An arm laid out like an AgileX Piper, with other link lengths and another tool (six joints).
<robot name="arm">
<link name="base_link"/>
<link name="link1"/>
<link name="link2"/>
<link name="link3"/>
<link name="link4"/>
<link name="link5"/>
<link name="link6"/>
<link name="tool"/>
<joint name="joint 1" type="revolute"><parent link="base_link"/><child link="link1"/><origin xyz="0 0 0.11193"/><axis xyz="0 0 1"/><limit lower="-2.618" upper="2.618"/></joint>
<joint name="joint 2" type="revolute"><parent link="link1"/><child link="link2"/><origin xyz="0 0 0"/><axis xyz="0 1 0"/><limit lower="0" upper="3.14"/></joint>
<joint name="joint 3" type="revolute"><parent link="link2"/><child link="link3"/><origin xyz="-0.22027 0 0.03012"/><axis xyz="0 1 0"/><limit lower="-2.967" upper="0"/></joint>
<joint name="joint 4" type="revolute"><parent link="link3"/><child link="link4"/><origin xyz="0.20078 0 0.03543"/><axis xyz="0.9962 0 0.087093"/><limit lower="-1.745" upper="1.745"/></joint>
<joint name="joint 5" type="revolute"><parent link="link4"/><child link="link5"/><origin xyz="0 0 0"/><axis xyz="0 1 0"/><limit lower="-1.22" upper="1.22"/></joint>
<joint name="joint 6" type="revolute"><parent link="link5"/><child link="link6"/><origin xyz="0.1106 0 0.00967"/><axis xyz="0.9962 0 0.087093"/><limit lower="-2.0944" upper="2.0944"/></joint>
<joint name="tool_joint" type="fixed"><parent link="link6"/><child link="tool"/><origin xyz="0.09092 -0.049 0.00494" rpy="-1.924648 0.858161 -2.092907"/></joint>
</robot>
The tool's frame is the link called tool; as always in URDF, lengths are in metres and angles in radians.
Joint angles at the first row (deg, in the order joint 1, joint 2, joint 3, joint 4, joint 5, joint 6):
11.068, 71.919, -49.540, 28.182, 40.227, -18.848
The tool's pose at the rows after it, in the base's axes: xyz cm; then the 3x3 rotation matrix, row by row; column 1 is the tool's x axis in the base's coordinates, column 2 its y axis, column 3 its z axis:
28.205 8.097 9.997; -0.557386 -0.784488 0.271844; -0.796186 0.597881 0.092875; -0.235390 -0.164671 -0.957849
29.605 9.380 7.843; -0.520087 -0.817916 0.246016; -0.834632 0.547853 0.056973; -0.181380 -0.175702 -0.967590
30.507 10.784 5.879; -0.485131 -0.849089 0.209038; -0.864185 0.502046 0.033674; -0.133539 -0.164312 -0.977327
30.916 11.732 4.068; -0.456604 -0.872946 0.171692; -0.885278 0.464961 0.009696; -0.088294 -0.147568 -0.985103
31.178 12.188 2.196; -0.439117 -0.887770 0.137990; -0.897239 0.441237 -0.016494; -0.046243 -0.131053 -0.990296
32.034 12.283 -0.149; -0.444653 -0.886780 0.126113; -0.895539 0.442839 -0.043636; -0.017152 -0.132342 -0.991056
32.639 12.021 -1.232; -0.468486 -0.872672 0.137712; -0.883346 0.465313 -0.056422; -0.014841 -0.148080 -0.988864
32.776 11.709 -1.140; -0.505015 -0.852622 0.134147; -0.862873 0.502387 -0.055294; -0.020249 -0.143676 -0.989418
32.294 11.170 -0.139; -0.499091 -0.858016 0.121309; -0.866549 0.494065 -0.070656; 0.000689 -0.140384 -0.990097
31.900 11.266 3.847; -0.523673 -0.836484 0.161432; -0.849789 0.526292 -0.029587; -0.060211 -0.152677 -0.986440
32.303 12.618 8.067; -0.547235 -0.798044 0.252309; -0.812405 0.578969 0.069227; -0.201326 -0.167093 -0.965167
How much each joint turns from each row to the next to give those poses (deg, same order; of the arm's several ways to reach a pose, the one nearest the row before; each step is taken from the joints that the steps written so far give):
3.756, 5.972, -0.954, -1.255, -4.623, -1.763
3.033, 7.718, -2.451, -1.567, -3.350, -0.740
2.473, 6.869, -3.232, -1.047, -1.102, -0.183
1.669, 5.362, -2.481, -1.028, -0.259, -0.001
0.938, 4.769, -1.729, -0.840, -0.613, -0.042
0.395, 5.935, -1.577, -0.419, -3.388, 0.000
0.002, 2.582, -0.061, -0.456, -3.404, 1.032
-0.281, -0.039, -0.270, -1.137, -0.245, 3.143
-0.380, -2.444, 0.003, -3.013, 3.389, 2.277
-0.010, -7.961, -0.001, -1.058, 4.388, 3.750
0.762, -6.561, -0.825, 3.324, -0.237, 1.765

